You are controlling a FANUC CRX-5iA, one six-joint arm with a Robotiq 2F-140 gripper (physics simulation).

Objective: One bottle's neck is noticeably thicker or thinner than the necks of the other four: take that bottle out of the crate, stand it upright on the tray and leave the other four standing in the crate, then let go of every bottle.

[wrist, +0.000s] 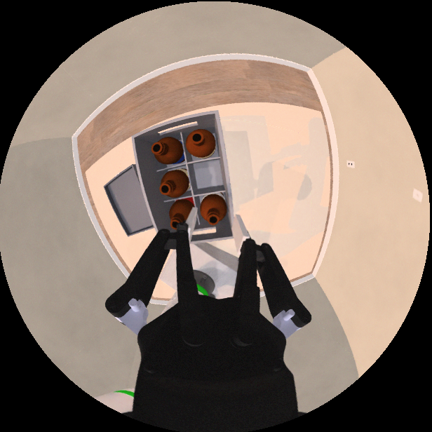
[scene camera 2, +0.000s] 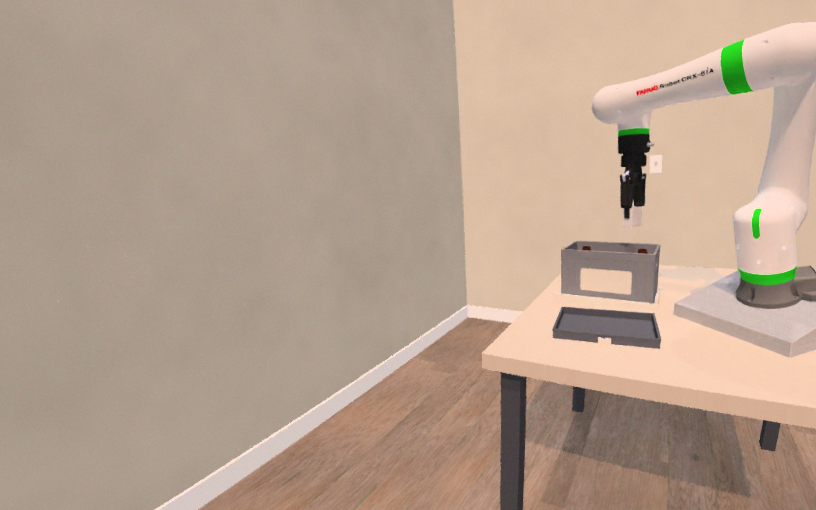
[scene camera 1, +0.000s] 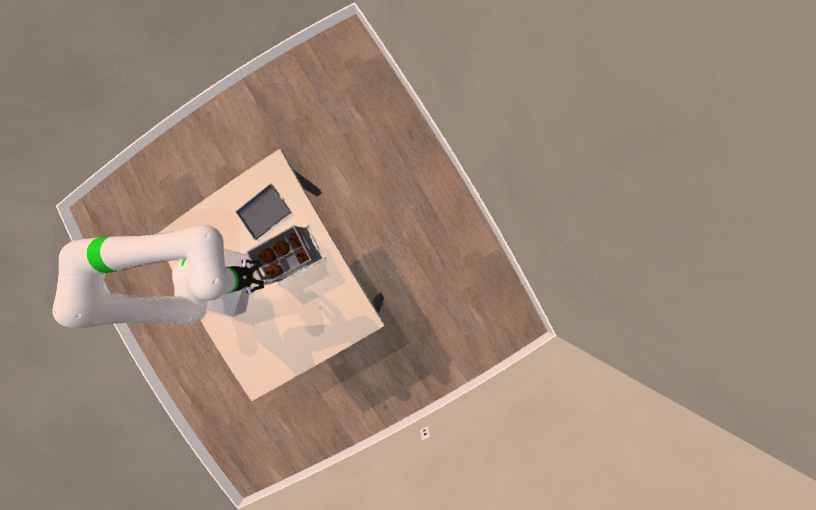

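Seen in the pictures: gripper, fingertip midpoint: [scene camera 2: 632,227] [scene camera 1: 267,272]; arm's base, origin of the base link: [scene camera 2: 768,295].
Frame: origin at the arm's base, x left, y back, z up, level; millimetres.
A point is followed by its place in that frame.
Note:
The grey crate [scene camera 2: 568,279] @(x -17, y -531, z 1 mm) [wrist: 150,175] stands on the table with brown bottles upright in five of its six cells. In the wrist view they are far left [wrist: 167,151], far right [wrist: 201,143], middle left [wrist: 175,183], near left [wrist: 180,210] and near right [wrist: 213,206]; the middle right cell is empty. I cannot tell which neck differs. The dark grey tray [scene camera 1: 264,211] @(x 185, y -398, z -73 mm) [scene camera 2: 606,324] @(x 156, y -394, z -73 mm) [wrist: 131,200] lies beside the crate, with no bottle on it. My gripper [scene camera 2: 631,220] @(x -154, y -355, z 154 mm) [wrist: 214,218] is partly open and empty, above the crate's near end; one finger partly hides the near left bottle.
The pale table [scene camera 1: 324,336] @(x -569, y -322, z -78 mm) [scene camera 2: 541,354] @(x 396, y -510, z -78 mm) carries crate, tray and the robot's base plate [scene camera 2: 740,321] @(x 125, y -80, z -38 mm). The crate's walls and dividers surround the bottles and rise nearly to their tops. The white arm [scene camera 1: 144,249] @(x 29, y -260, z 591 mm) [scene camera 2: 680,96] @(x 77, y -235, z 515 mm) reaches over the table from the base.

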